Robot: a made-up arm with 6 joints. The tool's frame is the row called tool.
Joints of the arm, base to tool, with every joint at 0 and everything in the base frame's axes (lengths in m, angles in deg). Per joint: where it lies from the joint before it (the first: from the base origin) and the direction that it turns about. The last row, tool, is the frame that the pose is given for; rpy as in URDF.
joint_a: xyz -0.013 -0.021 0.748 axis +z
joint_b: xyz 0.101 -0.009 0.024 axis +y
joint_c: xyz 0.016 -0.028 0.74 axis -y
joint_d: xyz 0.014 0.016 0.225 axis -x
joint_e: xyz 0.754 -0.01 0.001 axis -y
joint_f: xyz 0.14 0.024 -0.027 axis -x
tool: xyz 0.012 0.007 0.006 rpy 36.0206 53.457 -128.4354
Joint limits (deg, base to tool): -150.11..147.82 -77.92..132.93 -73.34..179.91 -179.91..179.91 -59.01..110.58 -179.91..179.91
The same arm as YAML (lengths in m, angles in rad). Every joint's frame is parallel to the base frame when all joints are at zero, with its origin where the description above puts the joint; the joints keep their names.
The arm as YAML. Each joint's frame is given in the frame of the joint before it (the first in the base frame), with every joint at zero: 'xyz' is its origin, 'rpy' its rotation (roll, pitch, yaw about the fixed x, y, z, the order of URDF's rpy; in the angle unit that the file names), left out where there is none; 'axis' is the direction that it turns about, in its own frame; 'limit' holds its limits. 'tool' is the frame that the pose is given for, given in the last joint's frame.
units:
  length: m
  angle: rad
joints:
  - name: joint_a
    type: revolute
    origin:
      xyz: [-0.013, -0.021, 0.748]
    axis: [0.0, 0.0, 1.0]
    limit:
      lower: -2.6199
      upper: 2.5799
  - name: joint_b
    type: revolute
    origin:
      xyz: [0.101, -0.009, 0.024]
    axis: [0.0, 1.0, 0.0]
    limit:
      lower: -1.36
      upper: 2.3201
  - name: joint_c
    type: revolute
    origin:
      xyz: [0.016, -0.028, 0.74]
    axis: [0.0, -1.0, 0.0]
    limit:
      lower: -1.28
      upper: 3.14
  - name: joint_d
    type: revolute
    origin:
      xyz: [0.014, 0.016, 0.225]
    axis: [-1.0, 0.0, 0.0]
    limit:
      lower: -3.14
      upper: 3.14
  - name: joint_e
    type: revolute
    origin:
      xyz: [0.754, -0.01, 0.001]
    axis: [0.0, -1.0, 0.0]
    limit:
      lower: -1.0299
      upper: 1.93
  - name: joint_f
    type: revolute
    origin:
      xyz: [0.14, 0.024, -0.027]
    axis: [-1.0, 0.0, 0.0]
    limit:
      lower: -3.14
      upper: 3.14
tool:
  origin:
    xyz: [0.012, 0.007, 0.006]
    rpy: [0.6287, 0.933, -2.2416]

